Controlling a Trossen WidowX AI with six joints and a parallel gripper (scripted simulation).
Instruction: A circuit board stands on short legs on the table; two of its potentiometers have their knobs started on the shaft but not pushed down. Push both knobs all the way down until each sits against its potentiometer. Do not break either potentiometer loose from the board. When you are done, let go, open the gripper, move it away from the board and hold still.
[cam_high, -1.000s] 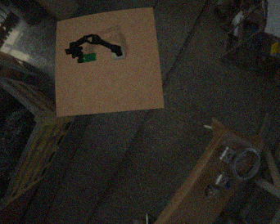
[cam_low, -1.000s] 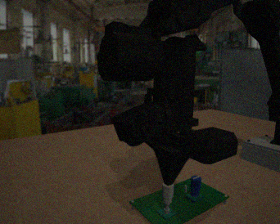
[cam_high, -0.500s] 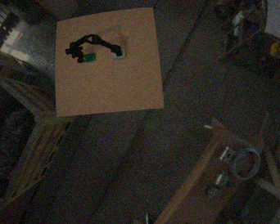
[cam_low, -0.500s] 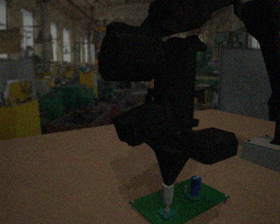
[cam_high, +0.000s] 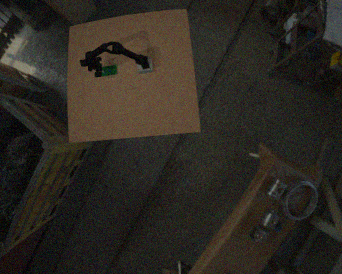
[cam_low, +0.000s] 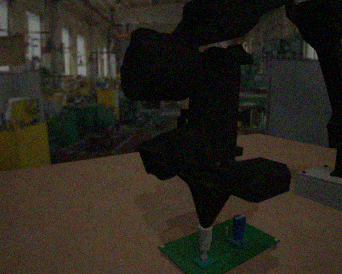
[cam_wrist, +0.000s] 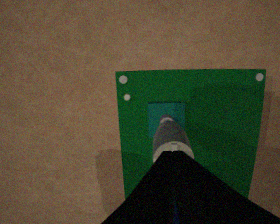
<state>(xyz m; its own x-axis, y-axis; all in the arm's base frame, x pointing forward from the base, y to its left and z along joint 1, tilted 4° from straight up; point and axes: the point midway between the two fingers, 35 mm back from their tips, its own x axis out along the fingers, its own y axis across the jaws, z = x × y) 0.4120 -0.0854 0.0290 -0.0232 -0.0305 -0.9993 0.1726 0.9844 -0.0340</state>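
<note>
My gripper tip is now 60 mm past the blue knob, 20 mm above it and 10 mm to the right of it. Also, from my gripper tip: grey knob: 10 mm below.
</note>
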